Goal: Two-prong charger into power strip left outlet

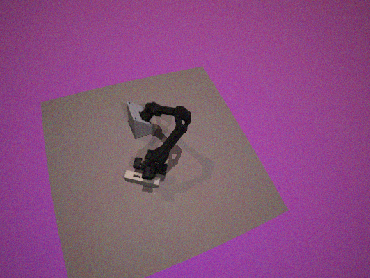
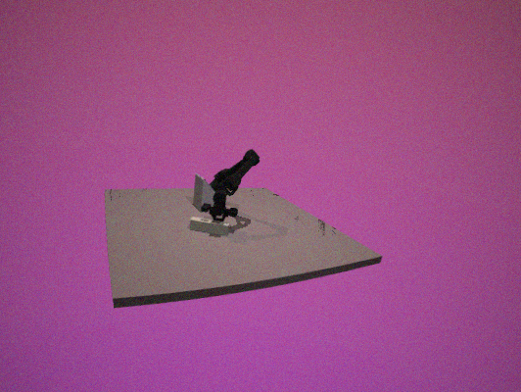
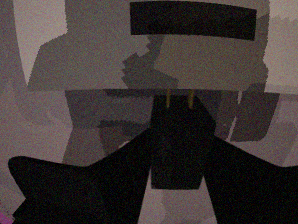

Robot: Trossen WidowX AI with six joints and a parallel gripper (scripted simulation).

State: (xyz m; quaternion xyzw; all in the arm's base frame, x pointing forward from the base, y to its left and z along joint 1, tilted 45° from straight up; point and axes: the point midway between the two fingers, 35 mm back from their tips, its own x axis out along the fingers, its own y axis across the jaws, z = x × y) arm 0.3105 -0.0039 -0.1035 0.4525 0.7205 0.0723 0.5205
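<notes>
Right now my gripper tip is 10 mm short of the dark charger, 10 mm to the left of it and 10 mm below it.
</notes>
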